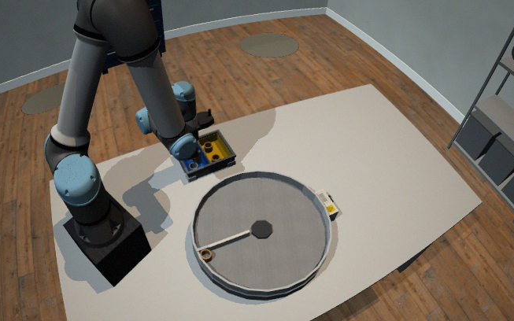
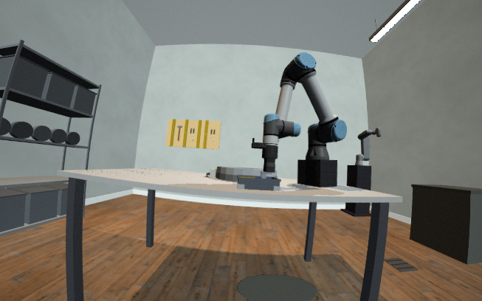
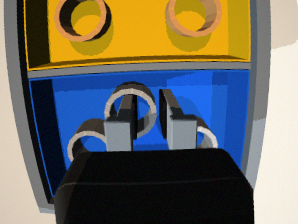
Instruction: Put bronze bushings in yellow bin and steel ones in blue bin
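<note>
The bin is 30 mm ahead of my hand and 10 mm to the left of it. From my hand the other things lie so: round grey turntable (370 mm to the right, 80 mm ahead, 20 mm above).
</note>
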